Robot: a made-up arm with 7 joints.
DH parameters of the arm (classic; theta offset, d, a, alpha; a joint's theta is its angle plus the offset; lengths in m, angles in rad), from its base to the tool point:
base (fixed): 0 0.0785 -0.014 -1.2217
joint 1: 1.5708 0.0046 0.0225 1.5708
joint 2: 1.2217 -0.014 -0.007 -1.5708
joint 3: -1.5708 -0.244 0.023 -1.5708
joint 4: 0 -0.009 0 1.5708
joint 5: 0 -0.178 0.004 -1.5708
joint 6: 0 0.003 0.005 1.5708
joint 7: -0.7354 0 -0.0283 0
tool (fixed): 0.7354 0.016 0 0
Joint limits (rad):
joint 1: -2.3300..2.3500
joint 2: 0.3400..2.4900
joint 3: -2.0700..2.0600
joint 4: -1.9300..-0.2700
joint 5: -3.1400..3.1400
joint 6: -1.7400..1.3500
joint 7: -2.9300..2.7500
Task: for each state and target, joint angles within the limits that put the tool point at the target. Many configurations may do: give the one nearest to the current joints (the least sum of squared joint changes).
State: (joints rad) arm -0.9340 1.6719 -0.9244 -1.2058 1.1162 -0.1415 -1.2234
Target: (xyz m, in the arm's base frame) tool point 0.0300 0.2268 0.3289
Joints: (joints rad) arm -1.0660 2.2846 -0.3680 -1.3299 1.0507 -0.0151 -1.2900
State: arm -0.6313 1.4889 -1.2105 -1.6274 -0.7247 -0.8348 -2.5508
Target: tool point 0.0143 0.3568 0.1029
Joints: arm -0.4498 2.1631 -1.4554 -1.0525 -0.7810 -0.8744 -2.6785
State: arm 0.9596 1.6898 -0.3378 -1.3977 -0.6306 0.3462 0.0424
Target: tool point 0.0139 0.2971 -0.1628
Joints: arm 0.3203 1.1437 -0.4741 -0.9616 -0.5720 0.1726 0.0876
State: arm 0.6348 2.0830 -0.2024 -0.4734 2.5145 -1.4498 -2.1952
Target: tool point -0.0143 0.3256 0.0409
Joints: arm 0.9970 2.0603 -0.4632 -1.3028 2.5684 -1.4978 -2.2900
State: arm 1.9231 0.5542 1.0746 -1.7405 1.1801 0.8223 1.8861
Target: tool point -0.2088 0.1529 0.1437
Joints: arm 1.9999 0.4644 1.0854 -1.8437 1.1818 0.8212 1.8815
